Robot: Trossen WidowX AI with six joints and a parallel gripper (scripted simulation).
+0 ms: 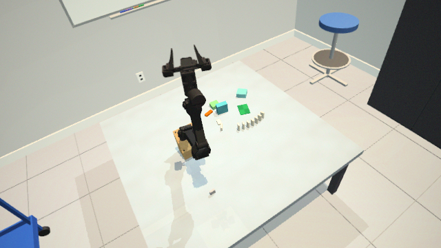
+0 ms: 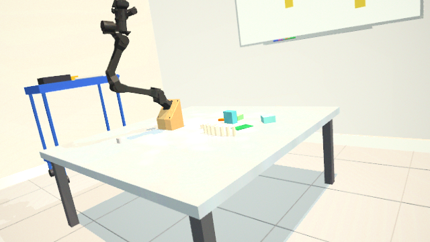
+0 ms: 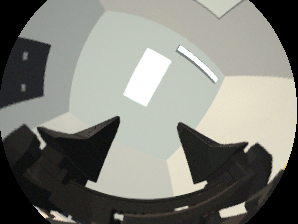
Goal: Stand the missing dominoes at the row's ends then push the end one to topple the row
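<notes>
My gripper tip is now 25 cm short of the orange piece, 43 cm to the right of it and 79 cm above it. Round my gripper tip: flat green block: 47 cm ahead, 30 cm to the left, 80 cm below; light green block: 33 cm ahead, 47 cm to the left, 78 cm below; small grey block: 7 cm behind, 13 cm to the right, 78 cm below.
</notes>
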